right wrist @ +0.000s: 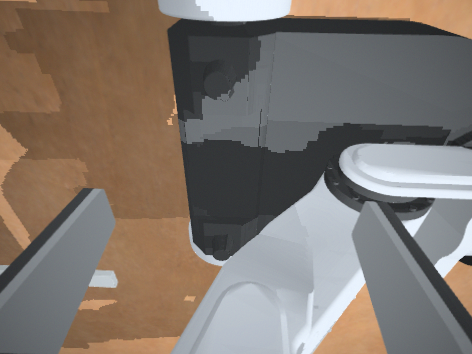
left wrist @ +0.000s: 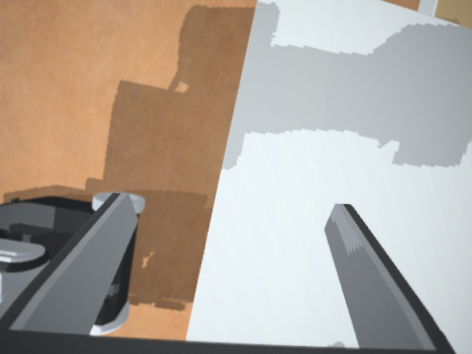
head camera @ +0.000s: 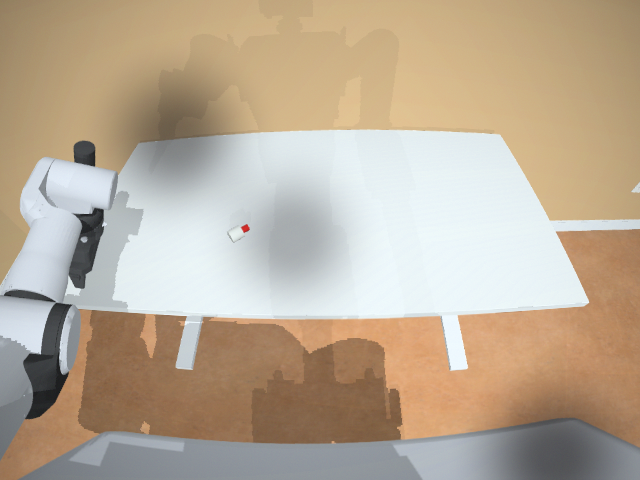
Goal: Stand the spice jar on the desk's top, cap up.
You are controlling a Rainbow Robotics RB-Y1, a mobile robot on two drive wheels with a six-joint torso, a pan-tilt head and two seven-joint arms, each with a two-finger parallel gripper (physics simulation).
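Places are measured from the robot's base along level axes (x left, y back, z up), in centimetres.
Pixels of known places: left gripper, between the fingertips: (left wrist: pixel 231 211) (head camera: pixel 85 264); right gripper, between the fingertips: (right wrist: pixel 233 211).
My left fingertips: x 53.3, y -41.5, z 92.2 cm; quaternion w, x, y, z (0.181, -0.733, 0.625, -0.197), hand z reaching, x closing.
Behind a point stands the place of what it marks.
The spice jar (head camera: pixel 236 234) @[x 25.1, y -62.2, z 75.1 cm], a small white cylinder with a red cap (head camera: pixel 245 228) @[x 23.0, y -64.7, z 74.6 cm], lies on its side on the white desk (head camera: pixel 439 217) @[x -33.3, y -68.7, z 72.1 cm] (left wrist: pixel 280 240) @[x 44.7, y -51.4, z 72.1 cm], left of the middle in the head view. Its cap points right and slightly toward the desk's back. My left gripper (head camera: pixel 77 281) (left wrist: pixel 231 211) @[x 53.3, y -41.5, z 92.2 cm] is open and empty, at the desk's near left corner, well to the left of the jar in the head view. My right gripper (right wrist: pixel 233 211) @[x -22.1, y 3.2, z 51.6 cm] is open and empty above the floor and the robot's base. The jar does not show in either wrist view.
A tan wall (head camera: pixel 439 67) @[x -42.5, y -119.8, z 96.3 cm] stands behind the desk. Desk legs (head camera: pixel 454 343) (head camera: pixel 189 343) show under the front edge. The robot's dark base (right wrist: pixel 220 175) @[x 1.1, y -0.4, z 19.1 cm] (left wrist: pixel 45 220) @[x 16.4, y 25.0, z 17.0 cm] is below both wrists, over the brown floor (head camera: pixel 594 361) @[x -130.0, y -36.1, z 0.1 cm] (left wrist: pixel 60 100) @[x 65.8, y 36.6, z 0.1 cm] (right wrist: pixel 130 165) @[x 13.5, y -26.6, z 0.1 cm]. Shadows of the robot fall across the desk.
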